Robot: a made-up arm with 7 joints.
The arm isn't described. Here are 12 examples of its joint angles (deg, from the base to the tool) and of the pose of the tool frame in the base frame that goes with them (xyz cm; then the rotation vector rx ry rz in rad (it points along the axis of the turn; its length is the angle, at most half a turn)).
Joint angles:
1: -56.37 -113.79 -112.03 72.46 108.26 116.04 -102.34
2: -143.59 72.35 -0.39 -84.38 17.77 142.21 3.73
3: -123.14 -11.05 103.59 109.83 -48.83 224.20 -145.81
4: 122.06 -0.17 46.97 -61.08 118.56 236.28 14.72
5: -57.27 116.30 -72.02 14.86 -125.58 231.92 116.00
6: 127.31 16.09 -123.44 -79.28 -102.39 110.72 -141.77
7: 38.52 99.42 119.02 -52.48 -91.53 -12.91 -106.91
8: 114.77 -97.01 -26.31 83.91 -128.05 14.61 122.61
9: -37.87 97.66 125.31 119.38 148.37 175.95 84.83
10: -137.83 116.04 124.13 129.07 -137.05 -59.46 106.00
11: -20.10 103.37 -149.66 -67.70 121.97 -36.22 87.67
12: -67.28 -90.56 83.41 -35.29 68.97 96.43 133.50
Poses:
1: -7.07 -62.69 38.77 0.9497 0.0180 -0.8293
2: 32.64 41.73 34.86 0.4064 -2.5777 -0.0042
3: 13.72 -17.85 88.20 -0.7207 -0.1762 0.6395
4: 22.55 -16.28 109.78 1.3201 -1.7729 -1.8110
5: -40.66 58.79 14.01 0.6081 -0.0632 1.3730
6: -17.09 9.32 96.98 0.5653 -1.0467 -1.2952
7: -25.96 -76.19 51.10 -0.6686 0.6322 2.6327
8: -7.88 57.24 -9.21 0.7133 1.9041 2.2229
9: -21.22 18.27 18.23 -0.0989 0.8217 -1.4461
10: 30.07 -4.00 3.14 -0.4447 1.4726 0.9851
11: -71.62 20.88 66.83 -0.1352 1.8382 -2.1027
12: 9.73 -81.49 37.80 1.5501 -0.4452 0.0205
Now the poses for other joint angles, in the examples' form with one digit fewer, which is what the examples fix.
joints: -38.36 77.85 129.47 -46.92 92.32 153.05 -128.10
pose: -64.2 30.8 66.3 -0.329 -0.277 -1.895
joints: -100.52 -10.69 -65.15 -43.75 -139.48 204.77 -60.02
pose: 14.1 -14.8 102.3 -0.595 -1.823 1.818
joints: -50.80 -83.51 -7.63 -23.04 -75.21 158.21 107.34
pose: 42.4 -48.2 69.9 -1.688 -0.524 -2.298
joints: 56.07 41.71 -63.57 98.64 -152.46 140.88 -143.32
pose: 17.7 -20.4 96.6 -1.532 0.966 -0.499
